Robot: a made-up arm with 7 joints. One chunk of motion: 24 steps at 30 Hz.
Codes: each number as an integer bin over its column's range. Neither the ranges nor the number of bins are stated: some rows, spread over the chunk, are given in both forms.
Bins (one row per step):
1: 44 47 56 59 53 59 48
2: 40 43 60 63 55 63 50
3: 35 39 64 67 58 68 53
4: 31 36 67 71 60 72 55
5: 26 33 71 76 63 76 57
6: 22 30 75 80 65 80 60
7: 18 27 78 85 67 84 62
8: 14 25 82 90 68 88 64
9: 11 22 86 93 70 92 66
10: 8 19 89 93 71 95 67
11: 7 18 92 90 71 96 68
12: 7 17 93 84 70 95 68
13: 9 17 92 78 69 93 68
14: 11 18 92 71 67 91 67
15: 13 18 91 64 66 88 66
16: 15 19 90 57 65 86 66
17: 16 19 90 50 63 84 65
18: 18 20 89 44 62 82 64
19: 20 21 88 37 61 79 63
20: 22 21 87 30 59 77 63
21: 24 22 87 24 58 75 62
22: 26 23 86 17 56 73 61
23: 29 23 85 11 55 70 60
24: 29 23 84 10 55 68 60
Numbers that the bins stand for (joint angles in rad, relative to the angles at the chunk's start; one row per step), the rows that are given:
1: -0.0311 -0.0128 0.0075 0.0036 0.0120 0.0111 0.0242
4: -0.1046 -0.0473 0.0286 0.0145 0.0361 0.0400 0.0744
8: -0.2008 -0.0817 0.0574 0.0318 0.0635 0.0756 0.1390
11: -0.2404 -0.1036 0.0766 0.0318 0.0738 0.0933 0.1677
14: -0.2178 -0.1036 0.0766 0.0145 0.0601 0.0822 0.1605
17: -0.1895 -0.1005 0.0727 -0.0045 0.0464 0.0667 0.1462
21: -0.1442 -0.0911 0.0670 -0.0282 0.0292 0.0467 0.1246
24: -0.1160 -0.0880 0.0612 -0.0409 0.0189 0.0311 0.1103
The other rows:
2: -0.0537 -0.0254 0.0152 0.0073 0.0189 0.0200 0.0386
3: -0.0820 -0.0379 0.0228 0.0109 0.0292 0.0311 0.0601
5: -0.1329 -0.0567 0.0363 0.0191 0.0464 0.0489 0.0888
6: -0.1556 -0.0661 0.0439 0.0227 0.0532 0.0578 0.1103
7: -0.1782 -0.0755 0.0497 0.0273 0.0601 0.0667 0.1246
9: -0.2178 -0.0911 0.0651 0.0345 0.0704 0.0844 0.1533
10: -0.2347 -0.1005 0.0708 0.0345 0.0738 0.0911 0.1605
12: -0.2404 -0.1068 0.0785 0.0264 0.0704 0.0911 0.1677
13: -0.2291 -0.1068 0.0766 0.0209 0.0670 0.0867 0.1677
15: -0.2065 -0.1036 0.0746 0.0082 0.0567 0.0756 0.1533
16: -0.1952 -0.1005 0.0727 0.0018 0.0532 0.0711 0.1533
18: -0.1782 -0.0974 0.0708 -0.0100 0.0429 0.0622 0.1390
19: -0.1669 -0.0942 0.0689 -0.0164 0.0395 0.0556 0.1318
20: -0.1556 -0.0942 0.0670 -0.0227 0.0326 0.0511 0.1318
22: -0.1329 -0.0880 0.0651 -0.0345 0.0223 0.0422 0.1175
23: -0.1160 -0.0880 0.0631 -0.0400 0.0189 0.0356 0.1103

